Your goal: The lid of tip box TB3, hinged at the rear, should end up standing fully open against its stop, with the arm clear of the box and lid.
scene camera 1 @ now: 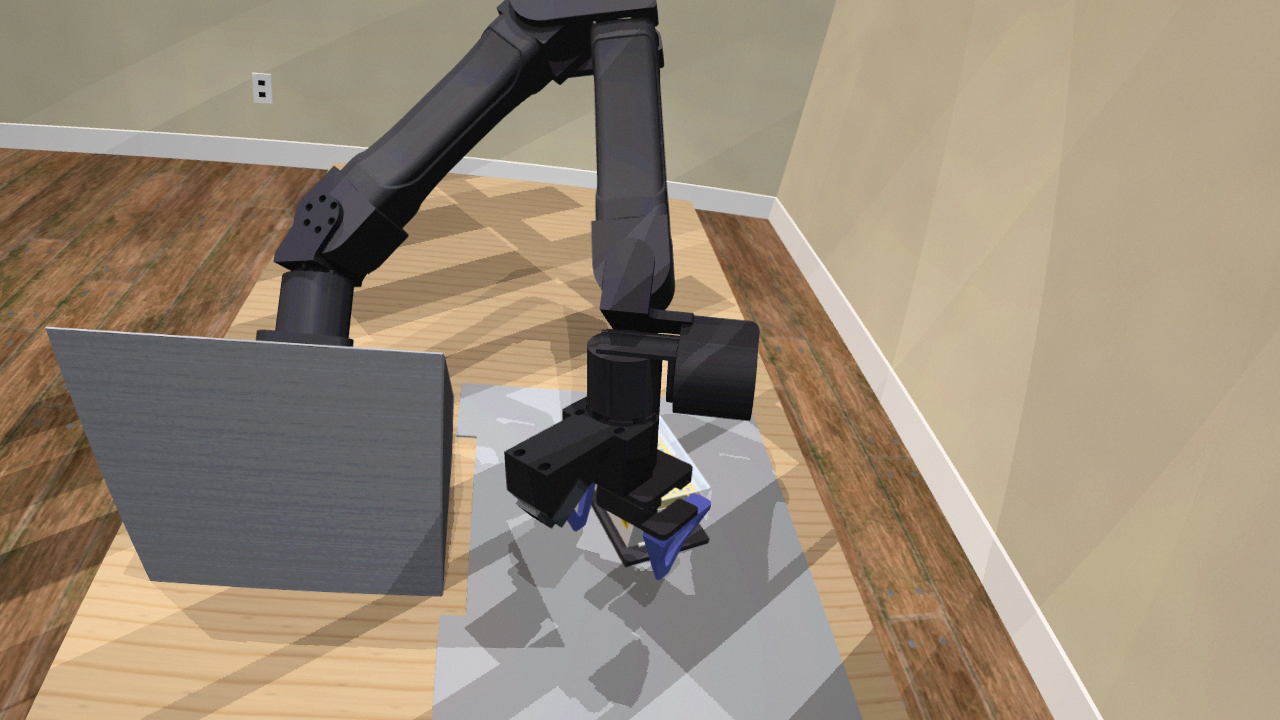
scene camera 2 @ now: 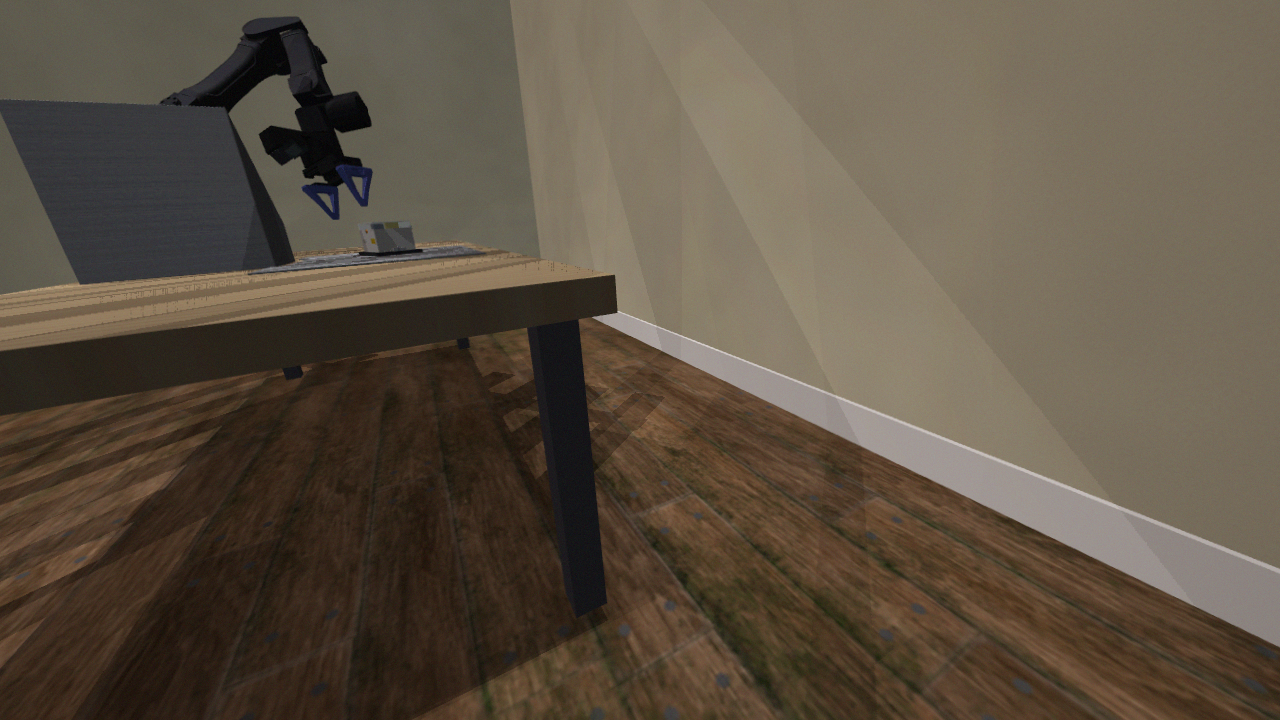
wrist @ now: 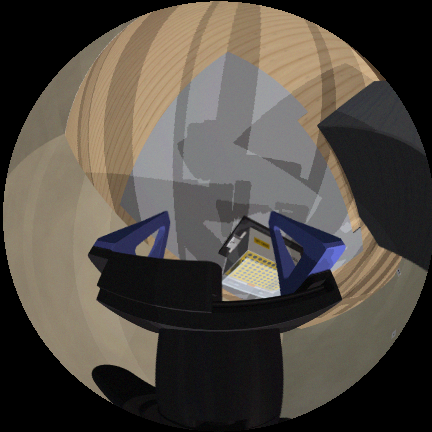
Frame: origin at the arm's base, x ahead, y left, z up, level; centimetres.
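Seen in the pictures: gripper, fingertip midpoint: (scene camera 1: 619,551) (scene camera 2: 349,213) (wrist: 218,216); arm's base, link origin: (scene camera 1: 309,365) (scene camera 2: 175,161).
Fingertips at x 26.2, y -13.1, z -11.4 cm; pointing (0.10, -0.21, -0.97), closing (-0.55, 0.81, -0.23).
Note:
Pixels of each thing's top centre, then the offset from my fingertips to it. "spot": a spot on its surface instead. Level surfaces: height alone.
- tip box, top centre: (scene camera 1: 650,456) (wrist: 262,284) (scene camera 2: 383,222) dy +13.4, dx +7.3, dz -1.9 cm
- black base, surface spot: (wrist: 245,220) (scene camera 2: 377,252) spot: dy +5.5, dx +3.8, dz -8.9 cm
- lid, surface spot: (scene camera 1: 703,483) spot: dy +8.9, dx +12.0, dz -1.9 cm
- grey mat, surface height: dz -9.7 cm
The tip box (scene camera 1: 629,530) (scene camera 2: 389,237) (wrist: 259,243), with pale walls and a yellow label, stands upright on a black base (scene camera 2: 390,253) (wrist: 245,220). Its label is too small to read. A grid of yellow tips (wrist: 252,270) shows at its top in the wrist view. A pale, clear rim, seemingly the lid (scene camera 1: 703,483) (wrist: 250,288), lies along the top; no lid stands upright in scene camera 2, and its exact angle is unclear. My gripper (scene camera 1: 618,552) (scene camera 2: 349,211) (wrist: 218,216) is open and empty, blue fingers pointing down, above the box and apart from it. The arm hides part of the box in scene camera 1.
A large dark grey block (scene camera 1: 268,465) (scene camera 2: 134,188) (wrist: 385,160) stands left of the box in the scene views. The box is on a grey mat (scene camera 1: 733,626) (wrist: 215,100) on the wooden table (scene camera 1: 313,662) (scene camera 2: 358,326). A beige wall (scene camera 1: 1074,268) (scene camera 2: 895,223) rises at the right.

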